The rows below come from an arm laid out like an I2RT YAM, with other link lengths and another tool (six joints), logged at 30 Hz.
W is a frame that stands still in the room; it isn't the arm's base.
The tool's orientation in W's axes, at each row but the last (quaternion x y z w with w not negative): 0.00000 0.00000 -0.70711 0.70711; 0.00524 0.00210 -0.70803 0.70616; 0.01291 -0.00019 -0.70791 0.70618; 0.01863 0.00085 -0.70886 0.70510
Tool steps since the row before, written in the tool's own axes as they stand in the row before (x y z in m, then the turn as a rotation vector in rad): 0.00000 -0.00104 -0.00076 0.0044 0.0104 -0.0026; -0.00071 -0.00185 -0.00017 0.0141 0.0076 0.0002; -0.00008 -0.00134 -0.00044 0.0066 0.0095 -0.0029; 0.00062 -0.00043 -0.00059 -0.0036 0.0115 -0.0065
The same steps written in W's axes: -0.00104 0.00000 -0.00076 0.0104 -0.0044 -0.0026; -0.00185 0.00072 -0.00017 0.0076 -0.0141 0.0001; -0.00133 0.00009 -0.00046 0.0095 -0.0066 -0.0028; -0.00042 -0.00060 -0.00062 0.0117 0.0037 -0.0061
